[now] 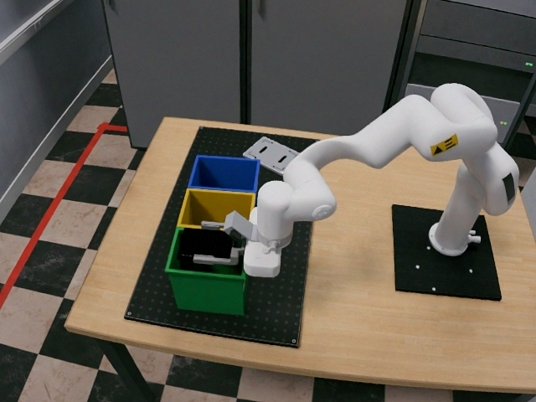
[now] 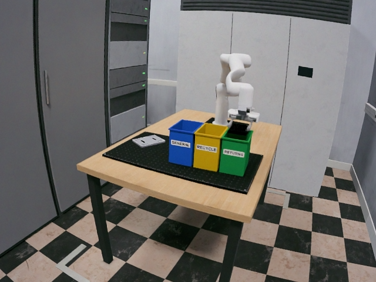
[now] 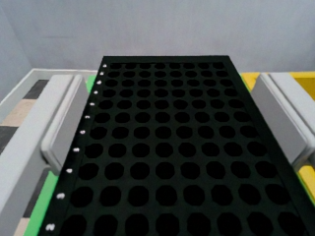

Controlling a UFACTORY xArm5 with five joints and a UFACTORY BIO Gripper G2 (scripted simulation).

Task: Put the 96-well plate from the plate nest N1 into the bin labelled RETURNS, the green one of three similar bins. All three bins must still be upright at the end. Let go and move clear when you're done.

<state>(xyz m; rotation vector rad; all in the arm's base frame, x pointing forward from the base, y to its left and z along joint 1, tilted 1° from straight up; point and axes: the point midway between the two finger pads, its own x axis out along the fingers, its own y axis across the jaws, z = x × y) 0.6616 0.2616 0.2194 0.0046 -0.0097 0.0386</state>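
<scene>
Now: hand 13 cm above the green returns bin. Round my hand: black 96-well plate 1 cm below; blue general bin 1 cm ahead, 26 cm to the right, 13 cm below; yellow recycle bin 13 cm to the right, 13 cm below.
</scene>
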